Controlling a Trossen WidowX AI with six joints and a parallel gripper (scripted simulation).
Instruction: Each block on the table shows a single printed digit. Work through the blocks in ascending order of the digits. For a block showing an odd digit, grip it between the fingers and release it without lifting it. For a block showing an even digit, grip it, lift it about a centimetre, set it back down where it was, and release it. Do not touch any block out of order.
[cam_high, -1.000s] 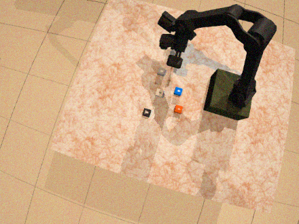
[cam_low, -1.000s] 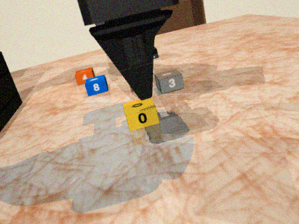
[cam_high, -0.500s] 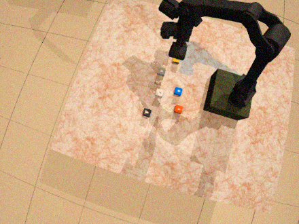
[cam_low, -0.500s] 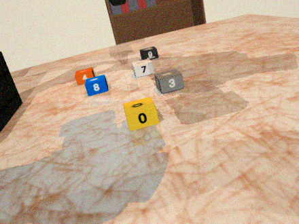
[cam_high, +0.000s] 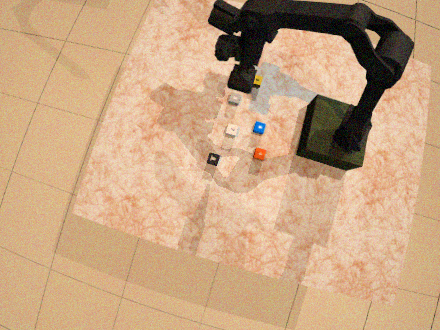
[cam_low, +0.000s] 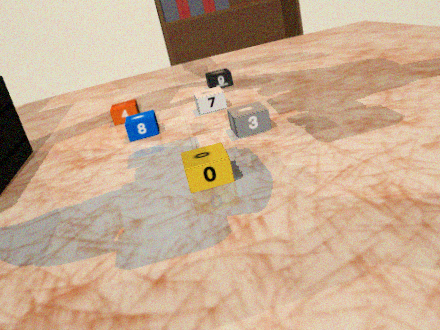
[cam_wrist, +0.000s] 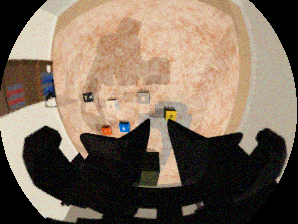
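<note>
My gripper tip is 1 cm short of the grey block, 4 cm to the right of it and 12 cm above it. Also, from my gripper tip: white block (2 cm behind, 14 cm to the left, 12 cm below); blue block (10 cm behind, 10 cm to the left, 12 cm below); yellow block (3 cm behind, 5 cm to the right, 12 cm below).
</note>
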